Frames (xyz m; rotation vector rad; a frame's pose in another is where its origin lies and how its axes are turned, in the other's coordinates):
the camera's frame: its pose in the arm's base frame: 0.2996 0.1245 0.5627 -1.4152 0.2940 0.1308
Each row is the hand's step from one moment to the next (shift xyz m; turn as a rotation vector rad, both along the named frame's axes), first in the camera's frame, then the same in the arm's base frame.
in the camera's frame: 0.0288 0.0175 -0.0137 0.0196 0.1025 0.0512
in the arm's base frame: 0.0212 -0.0132 -0.0264 -0.0019 0.0647 -0.0966
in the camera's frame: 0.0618 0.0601 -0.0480 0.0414 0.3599 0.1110
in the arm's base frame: 0.0374 -0.0431 -0.0805 -0.0415 0.1617 -0.3402
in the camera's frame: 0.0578 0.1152 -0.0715 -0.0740 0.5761 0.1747
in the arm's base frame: 0.0161 -0.0574 -0.1348 -0.2010 0.2677 -0.5058
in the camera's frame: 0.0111 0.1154 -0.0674 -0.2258 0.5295 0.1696
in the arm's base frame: -0.0281 -0.0494 -0.1215 -0.3345 0.2683 -0.4198
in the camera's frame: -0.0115 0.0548 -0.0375 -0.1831 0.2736 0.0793
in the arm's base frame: -0.0301 -0.0274 -0.0537 -0.2374 0.1360 -0.1995
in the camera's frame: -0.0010 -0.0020 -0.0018 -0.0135 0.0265 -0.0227
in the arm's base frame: -0.0007 -0.0020 0.0020 -0.0227 -0.0171 -0.0243
